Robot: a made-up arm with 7 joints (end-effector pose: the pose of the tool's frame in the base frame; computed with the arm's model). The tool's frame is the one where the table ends.
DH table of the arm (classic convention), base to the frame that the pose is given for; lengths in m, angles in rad. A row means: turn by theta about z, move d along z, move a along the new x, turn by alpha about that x. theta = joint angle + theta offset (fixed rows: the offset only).
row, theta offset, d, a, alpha
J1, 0, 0.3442, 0, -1.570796
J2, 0, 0, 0, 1.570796
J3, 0, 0.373, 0.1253, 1.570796
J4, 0, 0, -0.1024, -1.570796
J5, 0, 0.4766, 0, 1.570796
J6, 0, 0, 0.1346, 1.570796
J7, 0, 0, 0, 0
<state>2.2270 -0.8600 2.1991 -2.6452 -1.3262 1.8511 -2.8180</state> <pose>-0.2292 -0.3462 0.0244 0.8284 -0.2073 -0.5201 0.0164</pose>
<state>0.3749 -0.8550 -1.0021 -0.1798 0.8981 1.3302 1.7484</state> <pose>-0.5865 -0.3546 1.0688 0.7787 -0.3470 0.3718 -0.3674</pose>
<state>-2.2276 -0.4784 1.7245 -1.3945 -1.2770 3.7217 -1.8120</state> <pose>0.6380 0.0482 0.7719 0.6896 -0.2011 0.6873 -0.1075</pose>
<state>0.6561 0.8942 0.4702 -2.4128 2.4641 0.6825 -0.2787</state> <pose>0.1025 0.5164 -0.0271 0.6950 -0.1230 0.2813 0.6502</pose>
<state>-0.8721 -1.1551 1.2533 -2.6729 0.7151 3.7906 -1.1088</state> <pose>0.3177 0.2780 0.5805 0.6147 0.4419 0.3534 0.5495</pose>
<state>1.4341 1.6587 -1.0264 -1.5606 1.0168 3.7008 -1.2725</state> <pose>0.5689 0.4474 0.1067 0.5035 0.4058 0.6113 0.4562</pose>
